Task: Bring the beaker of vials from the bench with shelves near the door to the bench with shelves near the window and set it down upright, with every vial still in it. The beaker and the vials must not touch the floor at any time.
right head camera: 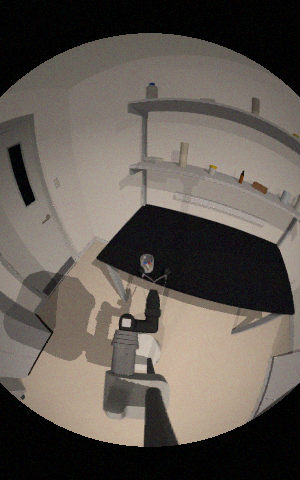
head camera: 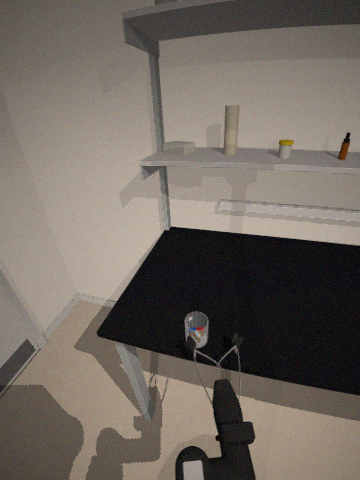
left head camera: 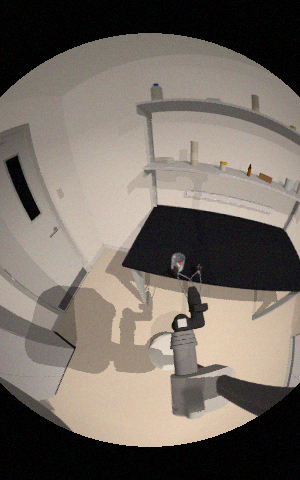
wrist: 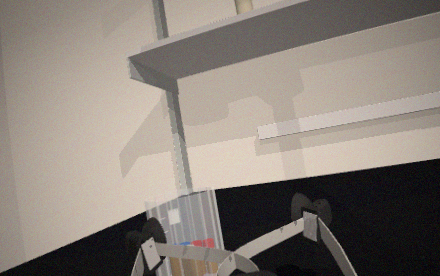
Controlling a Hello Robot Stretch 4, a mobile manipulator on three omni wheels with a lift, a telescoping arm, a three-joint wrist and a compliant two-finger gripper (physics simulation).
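The clear beaker (head camera: pixel 196 321) (left head camera: pixel 178 260) (right head camera: pixel 147 262) (wrist: pixel 192 220) stands upright near the front left edge of the black-topped bench (head camera: pixel 260 290) (left head camera: pixel 230 245) (right head camera: pixel 210 255) by the door. Vials with red and blue caps (head camera: pixel 199 329) (wrist: pixel 204 243) are inside it. My gripper (head camera: pixel 214 342) (left head camera: pixel 188 270) (right head camera: pixel 155 273) (wrist: pixel 227 222) is open at the bench's front edge. Its left fingertip is in front of the beaker's lower left part in the head view; its right fingertip is well right of the beaker. Whether the left finger touches the glass cannot be told. The bench near the window does not show.
A lower shelf (head camera: pixel 255 161) above the bench carries a tall beige cylinder (head camera: pixel 231 130), a yellow-lidded jar (head camera: pixel 285 149) and an amber bottle (head camera: pixel 344 148). The door (left head camera: pixel 40 215) (right head camera: pixel 35 200) is at the left. A cabinet (left head camera: pixel 30 355) (right head camera: pixel 22 345) stands at the lower left.
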